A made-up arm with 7 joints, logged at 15 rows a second.
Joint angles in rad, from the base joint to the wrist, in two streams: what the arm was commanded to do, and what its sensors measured. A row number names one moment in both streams.
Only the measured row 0 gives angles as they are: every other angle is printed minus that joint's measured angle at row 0.
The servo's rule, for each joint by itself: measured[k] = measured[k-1] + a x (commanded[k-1-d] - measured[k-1]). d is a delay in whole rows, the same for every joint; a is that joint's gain. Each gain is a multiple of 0.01, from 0.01 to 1. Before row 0 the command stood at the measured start. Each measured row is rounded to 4 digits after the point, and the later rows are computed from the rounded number. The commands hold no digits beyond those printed.
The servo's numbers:
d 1
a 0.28 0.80 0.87 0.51 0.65 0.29 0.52
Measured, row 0: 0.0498, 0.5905, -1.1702, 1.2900, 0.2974, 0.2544, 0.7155
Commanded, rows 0 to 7: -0.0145, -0.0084, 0.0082, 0.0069, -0.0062, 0.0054, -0.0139; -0.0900, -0.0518, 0.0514, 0.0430, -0.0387, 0.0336, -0.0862; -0.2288, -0.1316, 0.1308, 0.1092, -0.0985, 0.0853, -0.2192; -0.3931, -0.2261, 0.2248, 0.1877, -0.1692, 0.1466, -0.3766; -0.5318, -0.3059, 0.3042, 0.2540, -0.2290, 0.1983, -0.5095; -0.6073, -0.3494, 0.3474, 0.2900, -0.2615, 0.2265, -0.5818; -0.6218, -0.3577, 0.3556, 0.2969, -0.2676, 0.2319, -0.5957; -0.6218, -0.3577, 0.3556, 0.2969, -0.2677, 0.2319, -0.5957
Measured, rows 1 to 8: 0.0000, 0.0000, 0.0000, 0.0000, 0.0000, 0.0000, 0.0000; -0.0041, -0.0067, 0.0071, 0.0035, -0.0040, 0.0016, -0.0072; -0.0282, -0.0428, 0.0456, 0.0236, -0.0266, 0.0109, -0.0483; -0.0844, -0.1138, 0.1197, 0.0673, -0.0733, 0.0325, -0.1372; -0.1708, -0.2036, 0.2111, 0.1287, -0.1356, 0.0656, -0.2617; -0.2719, -0.2854, 0.2921, 0.1926, -0.1963, 0.1041, -0.3906; -0.3658, -0.3366, 0.3402, 0.2423, -0.2387, 0.1396, -0.4900; -0.4375, -0.3535, 0.3536, 0.2701, -0.2575, 0.1664, -0.5450
